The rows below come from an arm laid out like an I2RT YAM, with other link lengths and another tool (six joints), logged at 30 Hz.
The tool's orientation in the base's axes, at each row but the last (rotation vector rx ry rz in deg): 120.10, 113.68, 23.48; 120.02, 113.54, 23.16; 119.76, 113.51, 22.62; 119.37, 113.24, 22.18; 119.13, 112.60, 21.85; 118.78, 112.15, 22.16; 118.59, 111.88, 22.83; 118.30, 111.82, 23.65; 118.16, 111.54, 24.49; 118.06, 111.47, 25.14; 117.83, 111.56, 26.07
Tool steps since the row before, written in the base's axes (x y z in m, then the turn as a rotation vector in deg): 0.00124, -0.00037, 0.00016, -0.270, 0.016, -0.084; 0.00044, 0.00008, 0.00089, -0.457, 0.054, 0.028; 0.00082, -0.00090, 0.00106, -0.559, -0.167, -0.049; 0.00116, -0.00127, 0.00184, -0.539, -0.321, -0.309; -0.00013, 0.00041, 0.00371, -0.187, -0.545, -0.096; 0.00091, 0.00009, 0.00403, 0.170, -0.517, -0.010; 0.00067, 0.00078, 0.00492, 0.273, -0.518, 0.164; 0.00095, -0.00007, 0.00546, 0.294, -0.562, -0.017; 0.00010, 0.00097, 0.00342, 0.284, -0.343, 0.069; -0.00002, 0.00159, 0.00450, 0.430, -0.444, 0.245; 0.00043, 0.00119, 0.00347, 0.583, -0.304, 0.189
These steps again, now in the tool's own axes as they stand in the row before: -0.00030, 0.00124, 0.00028, 0.000, -0.283, -0.016; 0.00014, 0.00072, -0.00068, 0.033, -0.421, -0.186; -0.00082, 0.00119, -0.00072, -0.195, -0.530, -0.153; -0.00117, 0.00180, -0.00132, -0.354, -0.595, 0.096; 0.00046, 0.00119, -0.00351, -0.556, -0.178, 0.025; 0.00019, 0.00232, -0.00341, -0.507, 0.183, 0.076; 0.00089, 0.00243, -0.00431, -0.499, 0.344, -0.046; 0.00010, 0.00298, -0.00467, -0.546, 0.296, 0.129; 0.00107, 0.00138, -0.00310, -0.326, 0.308, 0.047; 0.00173, 0.00168, -0.00412, -0.414, 0.518, -0.057; 0.00135, 0.00173, -0.00297, -0.269, 0.626, 0.059
